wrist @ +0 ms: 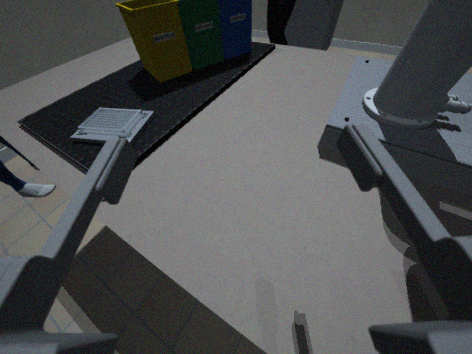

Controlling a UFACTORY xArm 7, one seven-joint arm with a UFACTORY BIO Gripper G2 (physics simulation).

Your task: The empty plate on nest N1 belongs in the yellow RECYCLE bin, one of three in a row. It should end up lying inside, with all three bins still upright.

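Observation:
The pale, gridded plate (107, 121) lies flat on a thin light base, apparently its nest, on the black mat (60, 116) at the upper left; no nest label can be read. The yellow bin (162, 52) stands upright at the left end of a touching row, with the green bin (202, 37) and the blue bin (236, 30) to its right, both upright. The yellow bin's inside is mostly hidden. My gripper (237, 152) is wide open with nothing between its fingers. Its left fingertip overlaps the plate's near edge in this view; the height between them cannot be told.
The arm's grey column (420, 70) rises from a pale base block (355, 100) at the right. A dark grey object (310, 22) stands behind the bins. A white shoe (37, 190) and dark leg show at the left edge, on the tiled floor (30, 220) beyond the table edge.

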